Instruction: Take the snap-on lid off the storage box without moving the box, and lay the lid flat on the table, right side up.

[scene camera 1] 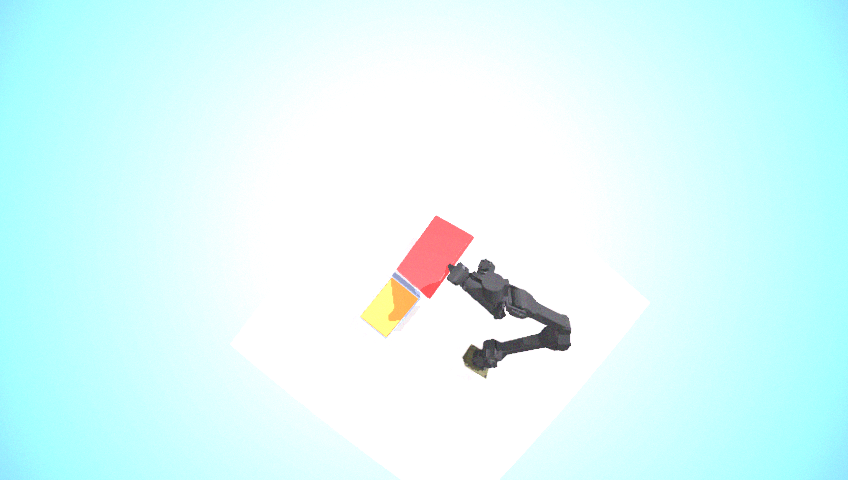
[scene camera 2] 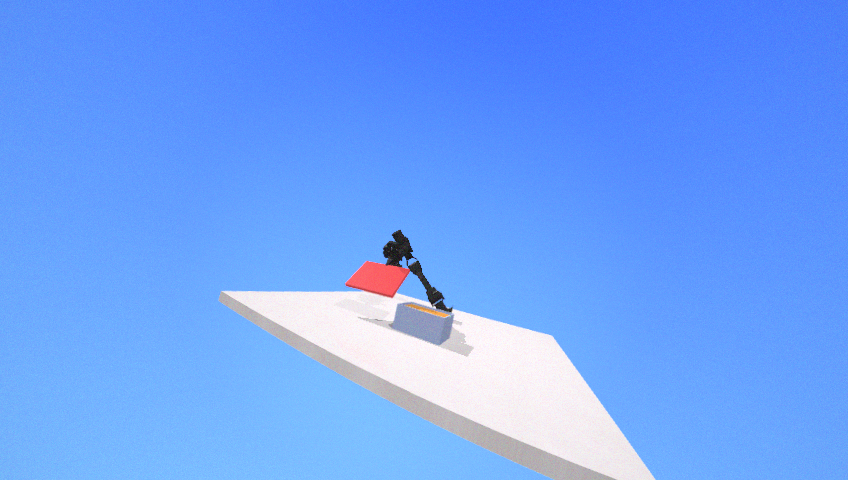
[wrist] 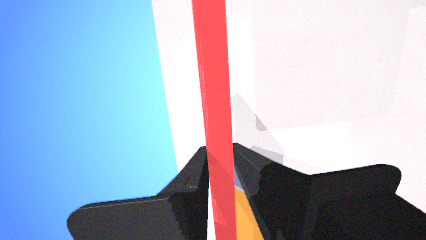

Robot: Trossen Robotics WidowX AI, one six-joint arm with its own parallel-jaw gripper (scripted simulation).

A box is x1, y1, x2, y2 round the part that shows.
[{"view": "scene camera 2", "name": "red lid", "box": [345, 261, 409, 298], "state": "held by my gripper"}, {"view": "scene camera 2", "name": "storage box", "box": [392, 302, 454, 345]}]
